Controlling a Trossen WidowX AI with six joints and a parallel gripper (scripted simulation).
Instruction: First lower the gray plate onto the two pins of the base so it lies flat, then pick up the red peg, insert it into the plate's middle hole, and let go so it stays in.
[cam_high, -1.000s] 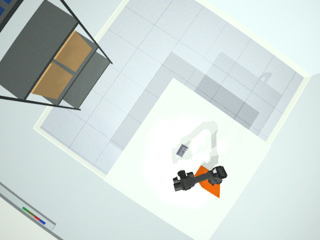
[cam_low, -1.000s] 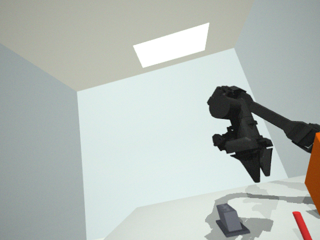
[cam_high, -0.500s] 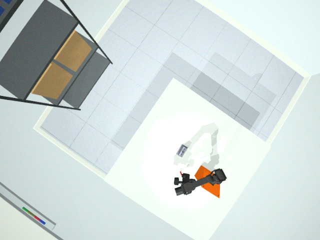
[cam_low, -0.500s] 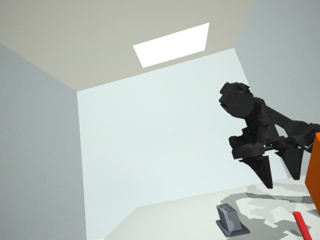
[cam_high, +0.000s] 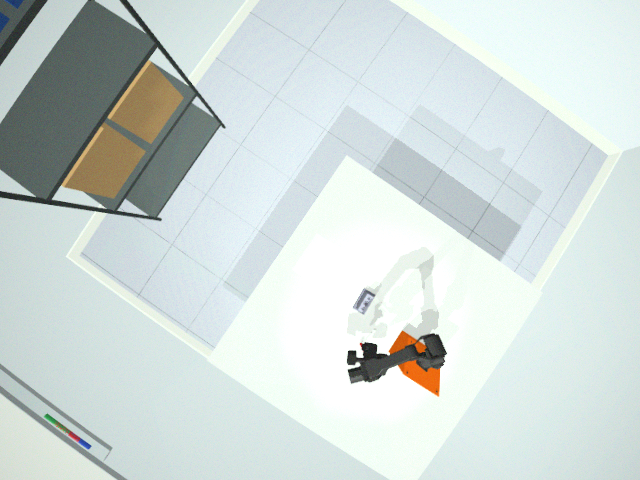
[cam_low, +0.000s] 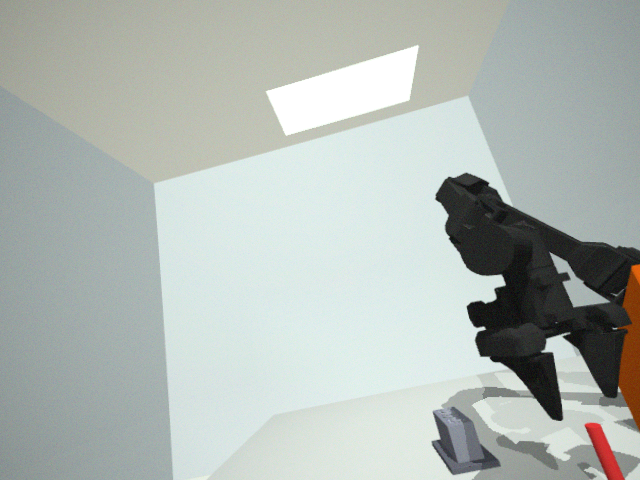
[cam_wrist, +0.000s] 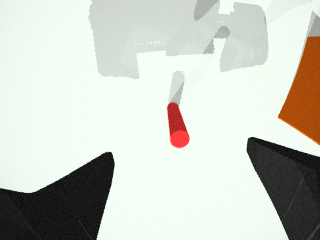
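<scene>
My gripper tip is 60 mm above the red peg. Also, from my gripper tip: gray plate: 130 mm ahead, 180 mm to the right, 50 mm below; then base: 130 mm ahead, 180 mm to the right, 90 mm below.
</scene>
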